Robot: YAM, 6 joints.
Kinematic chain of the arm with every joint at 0, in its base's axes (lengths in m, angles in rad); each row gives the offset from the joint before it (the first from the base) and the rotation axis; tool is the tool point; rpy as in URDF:
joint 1: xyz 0 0 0.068 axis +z
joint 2: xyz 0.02 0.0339 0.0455 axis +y
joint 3: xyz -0.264 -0.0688 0 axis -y
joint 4: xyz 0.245 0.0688 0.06 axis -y
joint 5: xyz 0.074 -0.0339 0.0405 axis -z
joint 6: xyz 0.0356 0 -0.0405 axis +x
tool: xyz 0 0 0 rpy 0 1.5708 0
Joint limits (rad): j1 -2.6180..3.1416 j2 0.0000..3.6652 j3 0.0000..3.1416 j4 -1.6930..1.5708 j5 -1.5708..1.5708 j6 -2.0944..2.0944
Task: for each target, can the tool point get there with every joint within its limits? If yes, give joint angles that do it. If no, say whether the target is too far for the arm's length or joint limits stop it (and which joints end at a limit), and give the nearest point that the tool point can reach.
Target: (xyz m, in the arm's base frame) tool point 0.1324 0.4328 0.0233
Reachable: yes | joints 1.3271 2.4536 1.2312 0.7226 0.7417 0.1433
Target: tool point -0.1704 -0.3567 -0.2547
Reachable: yes | joints -2.1010 3.3869 2.1005 -0.3834 -1.2207 -1.5038
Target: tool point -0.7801 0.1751 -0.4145
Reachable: no: too far | nearest point -0.5293 0.1188 -0.2297 | short by 0.317 m
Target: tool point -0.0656 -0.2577 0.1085
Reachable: yes | joints -1.9481 1.7118 0.5574 0.2528 -1.2609 -1.5380
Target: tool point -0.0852 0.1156 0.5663
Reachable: yes | joints 2.1946 1.0134 1.6636 -0.3475 -0.0450 -1.1628
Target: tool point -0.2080 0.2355 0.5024
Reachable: yes | joints 2.3583 1.4310 1.6174 0.0394 0.6023 0.9773
